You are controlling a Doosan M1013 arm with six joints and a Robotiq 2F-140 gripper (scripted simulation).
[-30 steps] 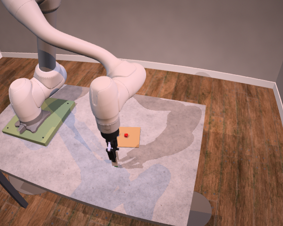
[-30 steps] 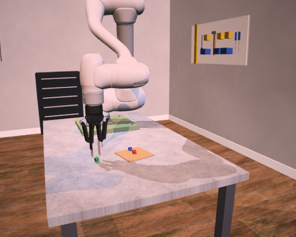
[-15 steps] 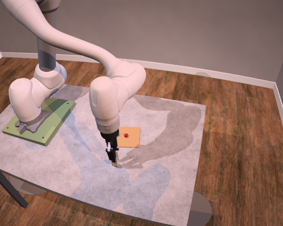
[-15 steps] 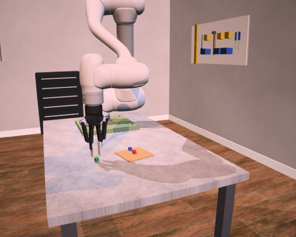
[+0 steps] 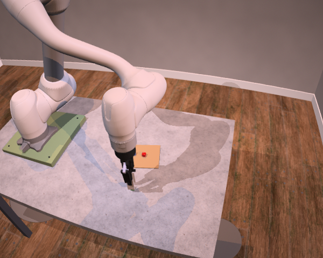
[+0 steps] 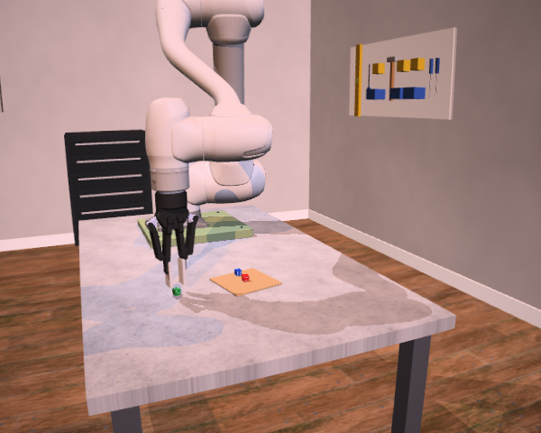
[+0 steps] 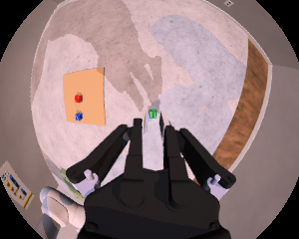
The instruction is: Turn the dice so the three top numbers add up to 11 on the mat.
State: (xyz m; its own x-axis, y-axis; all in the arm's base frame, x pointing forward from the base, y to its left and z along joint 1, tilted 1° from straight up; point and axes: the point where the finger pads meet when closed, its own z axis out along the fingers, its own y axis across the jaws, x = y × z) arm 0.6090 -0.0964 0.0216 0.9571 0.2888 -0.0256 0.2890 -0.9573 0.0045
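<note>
Right now my hand is 5 cm above the green die. Also, from my hand: red die 3 cm behind, 18 cm to the left, 5 cm below; orange mat 3 cm behind, 18 cm to the left, 6 cm below; blue die 7 cm behind, 18 cm to the left, 5 cm below.
</note>
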